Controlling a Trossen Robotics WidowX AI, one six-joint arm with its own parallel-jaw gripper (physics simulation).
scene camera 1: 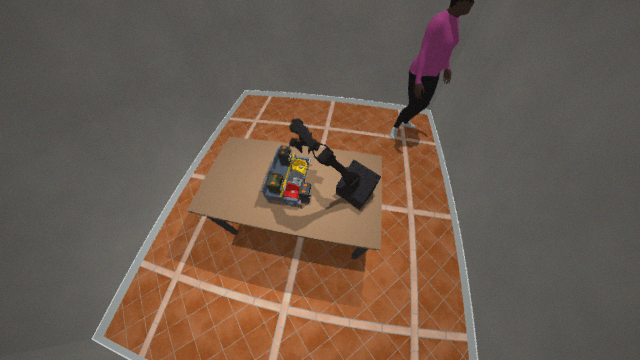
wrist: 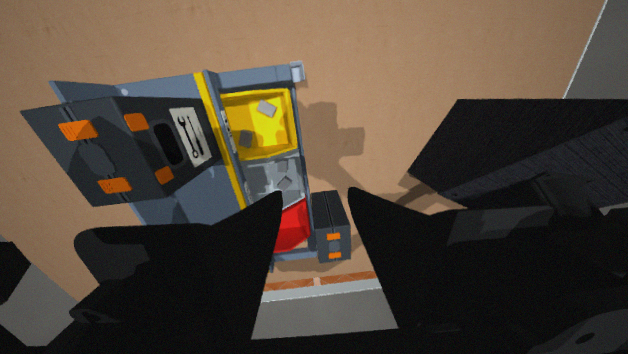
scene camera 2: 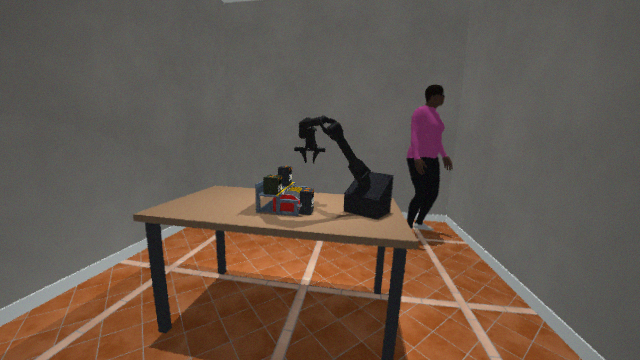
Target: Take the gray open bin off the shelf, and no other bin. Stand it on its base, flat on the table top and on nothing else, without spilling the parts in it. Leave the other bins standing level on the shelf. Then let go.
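Frame: origin at the arm's base, x left, y back, z up, level; metres.
Where they show: gripper, between the fingertips: (scene camera 1: 305,153) (wrist: 315,195) (scene camera 2: 309,163); arm's base, origin of its link: (scene camera 1: 355,179) (wrist: 543,186) (scene camera 2: 365,183).
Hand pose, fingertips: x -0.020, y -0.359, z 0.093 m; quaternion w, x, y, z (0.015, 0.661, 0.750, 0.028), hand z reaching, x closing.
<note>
Things, the pixels of their top centre, and the offset from my fingertips. Level surfaces: height alone.
- gray open bin, centre of its top: (wrist: 265,189) (scene camera 1: 293,176) dx +0.099, dy -0.071, dz -0.176 m
- yellow bin, centre of its top: (wrist: 248,128) (scene camera 2: 296,188) (scene camera 1: 296,164) dx -0.011, dy -0.095, dz -0.176 m
- red bin, centre of its top: (wrist: 277,235) (scene camera 2: 287,197) (scene camera 1: 289,189) dx +0.208, dy -0.048, dz -0.176 m
- table top, height of its surface: dz -0.257 m
- dark toolbox, centre of its top: (wrist: 96,160) (scene camera 2: 285,166) (scene camera 1: 283,149) dx -0.001, dy -0.172, dz -0.033 m
- green box, centre of its top: (scene camera 2: 273,175) (scene camera 1: 274,179) dx +0.226, dy -0.128, dz -0.058 m
- yellow bar, centre of its top: (wrist: 241,201) (scene camera 1: 287,173) dx +0.106, dy -0.105, dz -0.145 m
- small dark case, centre of its top: (wrist: 334,246) (scene camera 2: 307,189) (scene camera 1: 304,188) dx +0.183, dy +0.063, dz -0.125 m
The gray open bin (scene camera 1: 295,181) (wrist: 272,175) sits in the shelf (scene camera 1: 281,167) (scene camera 2: 258,200) (wrist: 245,78), between the yellow bin (scene camera 1: 300,166) (scene camera 2: 296,189) (wrist: 270,122) and the red bin (scene camera 1: 292,190) (scene camera 2: 287,206) (wrist: 295,227). Small gray parts lie in it. The left fingertip hides part of its near corner in the wrist view. My gripper (scene camera 1: 305,150) (scene camera 2: 310,161) (wrist: 315,195) is partly open and empty. It points down, well above the shelf and table top (scene camera 1: 225,175) (scene camera 2: 200,200) (wrist: 400,50).
A dark toolbox (scene camera 1: 284,154) (scene camera 2: 285,174) (wrist: 95,155) and a green box (scene camera 1: 274,182) (scene camera 2: 272,184) stand on the upper deck, behind a yellow bar (wrist: 220,135). A small dark case (scene camera 1: 305,191) (scene camera 2: 307,201) (wrist: 332,230) stands before the red bin. A person (scene camera 1: 435,45) (scene camera 2: 426,132) is beyond the table.
</note>
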